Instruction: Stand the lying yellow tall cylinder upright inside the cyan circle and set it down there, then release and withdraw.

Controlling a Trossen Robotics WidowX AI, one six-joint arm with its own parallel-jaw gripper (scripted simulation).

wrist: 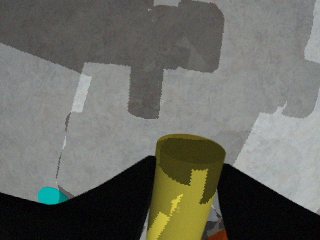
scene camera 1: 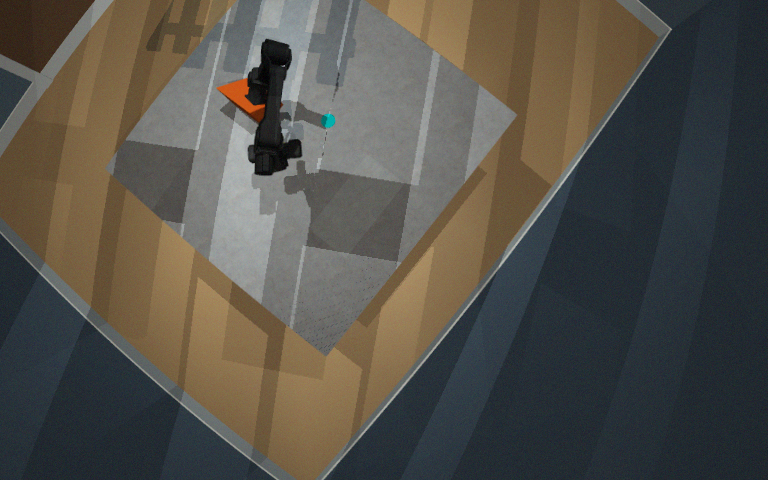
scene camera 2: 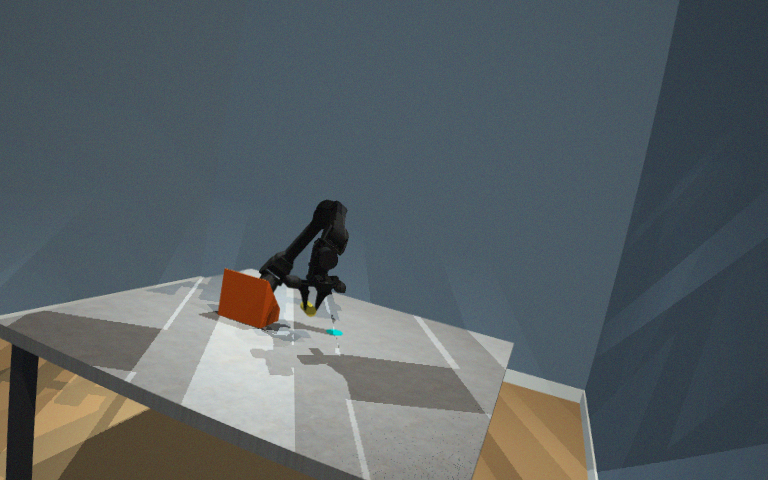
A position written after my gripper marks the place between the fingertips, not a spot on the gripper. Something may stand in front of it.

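Labels:
This is my gripper (scene camera 2: 310,310), and it is carrying a yellow tall cylinder.

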